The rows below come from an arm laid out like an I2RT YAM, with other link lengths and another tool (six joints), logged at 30 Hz.
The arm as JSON. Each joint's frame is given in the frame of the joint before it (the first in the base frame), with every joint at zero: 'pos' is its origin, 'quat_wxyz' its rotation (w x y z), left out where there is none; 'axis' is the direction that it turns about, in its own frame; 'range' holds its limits. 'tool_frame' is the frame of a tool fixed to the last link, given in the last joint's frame.
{
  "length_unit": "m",
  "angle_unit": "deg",
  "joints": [
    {
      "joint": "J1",
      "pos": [
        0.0,
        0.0,
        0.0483
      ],
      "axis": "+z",
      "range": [
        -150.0,
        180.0
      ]
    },
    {
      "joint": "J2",
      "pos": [
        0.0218,
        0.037,
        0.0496
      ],
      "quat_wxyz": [
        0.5,
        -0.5,
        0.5,
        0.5
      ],
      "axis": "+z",
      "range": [
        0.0,
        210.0
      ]
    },
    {
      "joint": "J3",
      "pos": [
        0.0,
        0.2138,
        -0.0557
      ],
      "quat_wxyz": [
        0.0,
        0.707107,
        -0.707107,
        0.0
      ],
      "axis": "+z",
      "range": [
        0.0,
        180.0
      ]
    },
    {
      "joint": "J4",
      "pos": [
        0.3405,
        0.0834,
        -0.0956
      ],
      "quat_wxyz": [
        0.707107,
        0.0,
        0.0,
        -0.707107
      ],
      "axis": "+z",
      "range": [
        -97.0,
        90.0
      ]
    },
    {
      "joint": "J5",
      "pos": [
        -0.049,
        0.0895,
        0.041
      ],
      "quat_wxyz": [
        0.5,
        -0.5,
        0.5,
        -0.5
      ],
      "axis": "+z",
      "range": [
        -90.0,
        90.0
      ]
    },
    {
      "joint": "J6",
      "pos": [
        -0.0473,
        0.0,
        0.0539
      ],
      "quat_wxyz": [
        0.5,
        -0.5,
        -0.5,
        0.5
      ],
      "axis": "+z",
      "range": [
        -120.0,
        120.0
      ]
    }
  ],
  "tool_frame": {
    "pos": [
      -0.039,
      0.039,
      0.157
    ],
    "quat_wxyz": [
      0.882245,
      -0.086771,
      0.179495,
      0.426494
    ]
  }
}
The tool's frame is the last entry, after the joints.
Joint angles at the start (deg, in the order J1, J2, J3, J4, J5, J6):
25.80 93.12 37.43 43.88 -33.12 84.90
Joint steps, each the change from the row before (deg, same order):
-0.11 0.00 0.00 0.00 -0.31 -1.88
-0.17 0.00 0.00 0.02 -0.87 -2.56
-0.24 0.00 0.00 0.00 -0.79 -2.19
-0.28 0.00 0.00 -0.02 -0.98 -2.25
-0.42 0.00 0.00 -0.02 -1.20 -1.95
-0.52 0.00 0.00 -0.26 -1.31 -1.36
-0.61 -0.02 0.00 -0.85 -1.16 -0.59
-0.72 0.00 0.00 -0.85 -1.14 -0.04
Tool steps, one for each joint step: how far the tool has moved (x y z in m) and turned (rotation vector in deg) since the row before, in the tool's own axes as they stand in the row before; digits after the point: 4 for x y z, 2 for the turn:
0.0017 -0.0003 0.0005 0.87 -0.14 -1.65
0.0014 -0.0015 0.0006 1.49 -0.46 -2.13
0.0017 -0.0008 0.0004 1.24 -0.34 -1.81
0.0016 -0.0010 0.0003 1.37 -0.43 -1.80
0.0018 -0.0007 -0.0001 1.33 -0.44 -1.46
0.0009 0.0004 -0.0010 0.97 -0.57 -0.80
-0.0009 0.0028 -0.0027 0.13 -0.78 0.09
-0.0007 0.0037 -0.0032 -0.19 -0.69 0.61

